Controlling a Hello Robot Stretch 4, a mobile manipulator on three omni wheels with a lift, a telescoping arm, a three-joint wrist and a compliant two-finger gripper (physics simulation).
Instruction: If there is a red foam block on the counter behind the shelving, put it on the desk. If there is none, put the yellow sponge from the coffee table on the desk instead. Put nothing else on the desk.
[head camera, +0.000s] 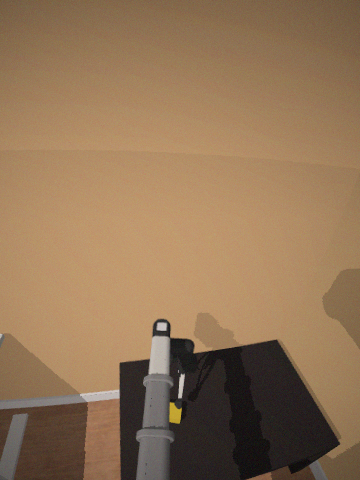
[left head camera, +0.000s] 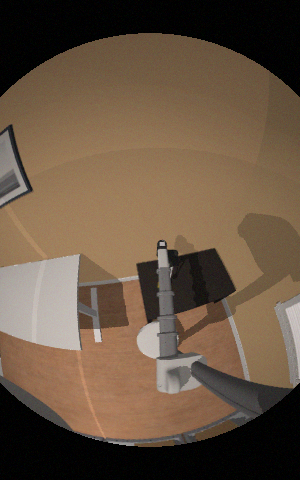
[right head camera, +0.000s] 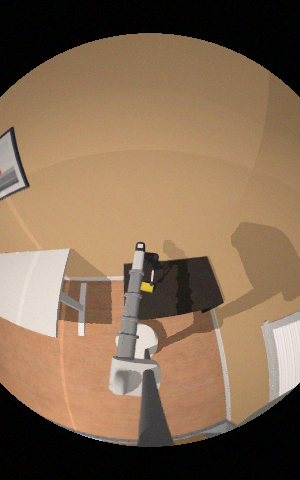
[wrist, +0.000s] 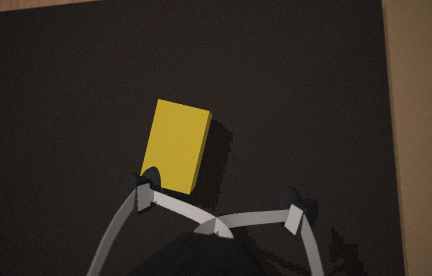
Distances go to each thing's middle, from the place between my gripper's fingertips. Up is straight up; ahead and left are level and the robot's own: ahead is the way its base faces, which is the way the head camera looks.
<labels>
Right now the yellow sponge (wrist: 178, 135) is 60 mm behind my hand, 40 mm to the left of it and 80 mm below it.
</labels>
